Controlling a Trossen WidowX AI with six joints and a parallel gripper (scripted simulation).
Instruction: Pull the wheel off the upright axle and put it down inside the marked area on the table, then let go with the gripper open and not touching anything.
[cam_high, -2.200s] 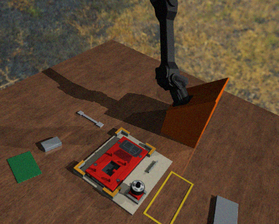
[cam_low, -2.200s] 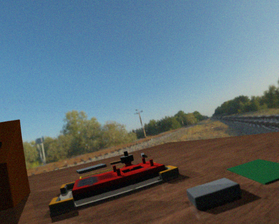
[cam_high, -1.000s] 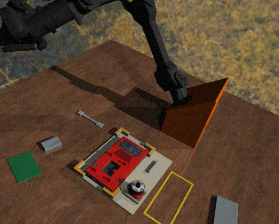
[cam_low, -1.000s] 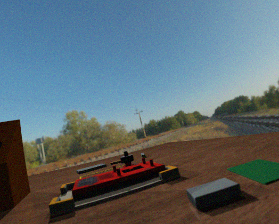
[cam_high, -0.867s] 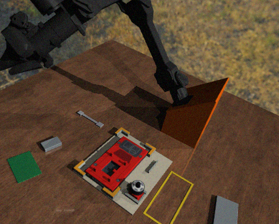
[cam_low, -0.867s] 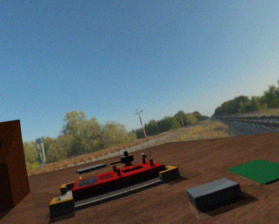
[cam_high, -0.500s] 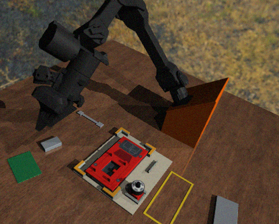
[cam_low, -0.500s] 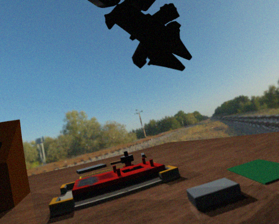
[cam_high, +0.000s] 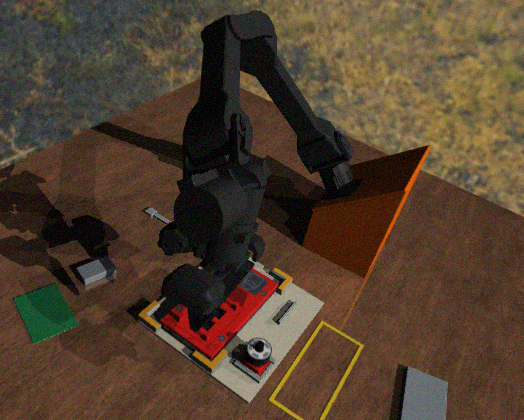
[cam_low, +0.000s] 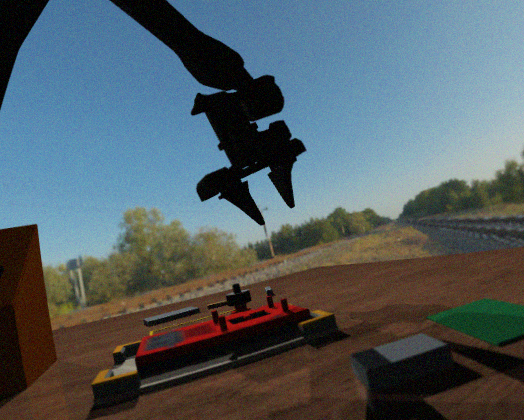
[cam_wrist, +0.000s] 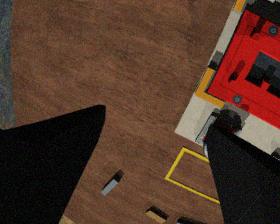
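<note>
Right now the wheel is 7 cm behind my gripper tip, 6 cm to the left of it and 11 cm below it. Also, from my gripper tip: black axle 7 cm behind, 6 cm to the left, 12 cm below; then grey block 6 cm behind, 26 cm to the right, 15 cm below; then green patch 5 cm ahead, 27 cm to the right, 15 cm below.
</note>
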